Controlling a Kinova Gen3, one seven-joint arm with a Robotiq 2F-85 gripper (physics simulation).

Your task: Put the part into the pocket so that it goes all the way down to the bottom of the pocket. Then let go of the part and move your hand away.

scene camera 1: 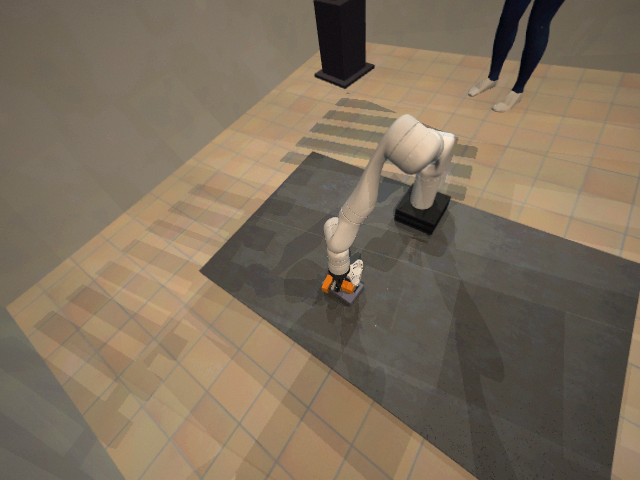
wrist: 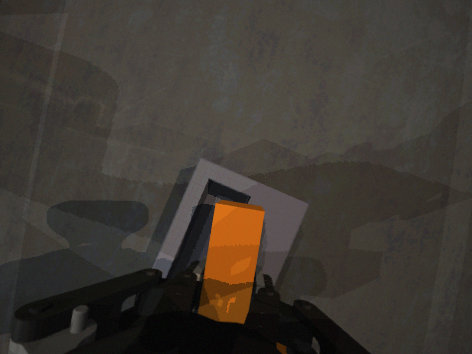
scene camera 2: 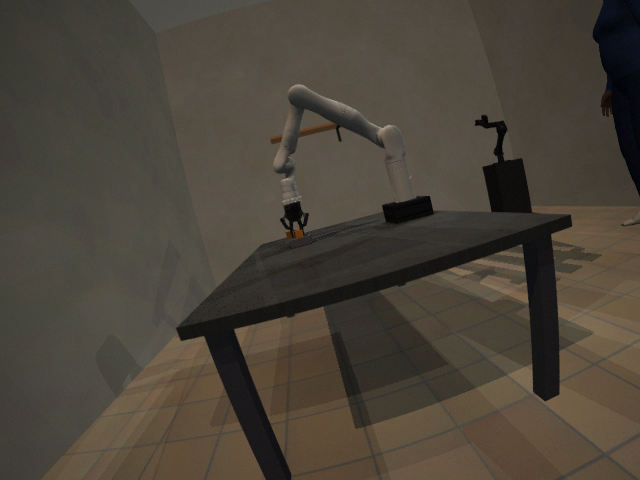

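Seen in the pictures: gripper, fingertip midpoint: (scene camera 1: pixel 340 286) (wrist: pixel 230 273) (scene camera 2: pixel 298 237); arm's base at its link origin: (scene camera 1: pixel 421 200) (scene camera 2: pixel 405 200).
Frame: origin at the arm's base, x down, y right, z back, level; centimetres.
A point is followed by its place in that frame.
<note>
An orange block-shaped part (scene camera 1: pixel 347 286) @(y -3.1, x 1.2, z -49.3 cm) (scene camera 2: pixel 297 234) @(y -5.2, x 2.7, z -49.1 cm) (wrist: pixel 235 230) @(y -3.5, x 1.3, z -48.5 cm) is between the fingers of my gripper (scene camera 1: pixel 338 285) @(y 0.2, x 4.5, z -50.2 cm) (scene camera 2: pixel 295 230) @(y 0.2, x 4.5, z -50.2 cm) (wrist: pixel 230 273) @(y 0.2, x 4.5, z -50.2 cm), which is shut on it. The grey block (scene camera 1: pixel 349 298) @(y -5.8, x 4.3, z -51.5 cm) (scene camera 2: pixel 301 241) @(y -6.7, x 6.0, z -47.8 cm) (wrist: pixel 283 217) @(y -5.5, x 4.3, z -51.4 cm) lies on the table under the part. In the wrist view its dark pocket (wrist: pixel 226 190) @(y -4.9, x 7.4, z -46.6 cm) shows past the part's far end and along its left side. The part lies over the pocket and partly over the right rim, and its long side looks turned from the pocket's long side. Its underside is hidden, so its height over the pocket cannot be told.
The dark table (scene camera 1: pixel 413 330) @(y -29.0, x 7.9, z -44.1 cm) (scene camera 2: pixel 361 258) @(y -60.4, x 7.9, z -22.9 cm) carries the arm's black base (scene camera 1: pixel 422 212) @(y -3.8, x 0.1, z -4.8 cm) (scene camera 2: pixel 407 208) @(y -9.8, x 2.9, z -1.3 cm) behind the gripper. A dark pedestal (scene camera 1: pixel 341 41) (scene camera 2: pixel 507 186) and a standing person (scene camera 1: pixel 535 46) (scene camera 2: pixel 625 93) are off beyond the table.
</note>
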